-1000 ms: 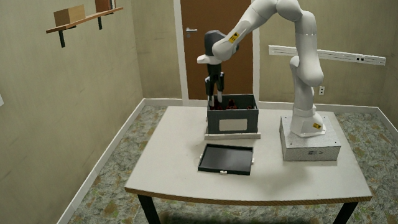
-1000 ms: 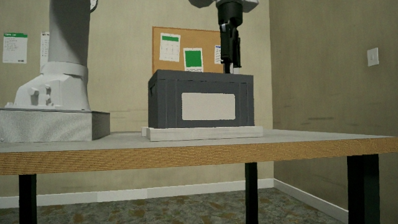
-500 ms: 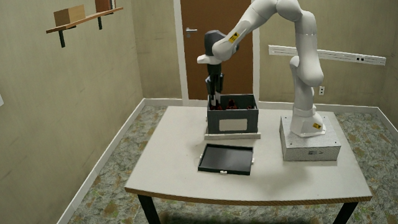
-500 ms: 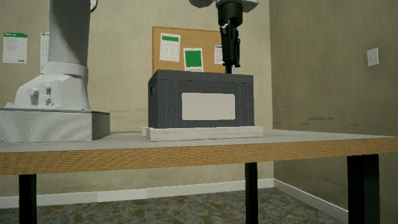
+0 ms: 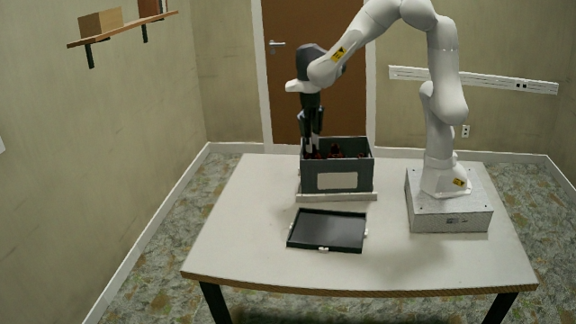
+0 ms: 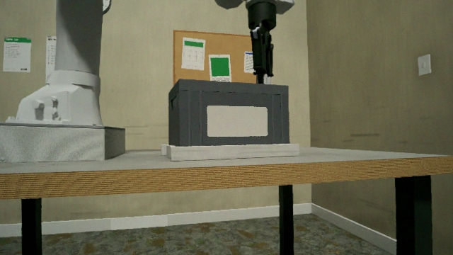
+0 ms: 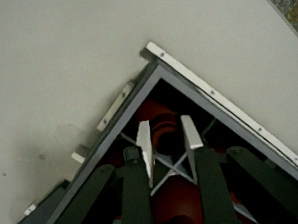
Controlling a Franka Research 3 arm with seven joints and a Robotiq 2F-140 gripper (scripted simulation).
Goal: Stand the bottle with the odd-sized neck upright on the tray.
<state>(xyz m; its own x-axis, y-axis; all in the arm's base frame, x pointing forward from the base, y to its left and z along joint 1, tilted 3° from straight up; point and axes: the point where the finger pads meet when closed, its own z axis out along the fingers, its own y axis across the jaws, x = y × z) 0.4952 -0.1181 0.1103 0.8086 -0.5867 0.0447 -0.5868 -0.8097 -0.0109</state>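
Right now the dark grey crate is 100 mm behind my hand, 90 mm below it and 30 mm to the left of it. Also, from my hand: dark tray 320 mm to the left, 160 mm below, 110 mm behind.
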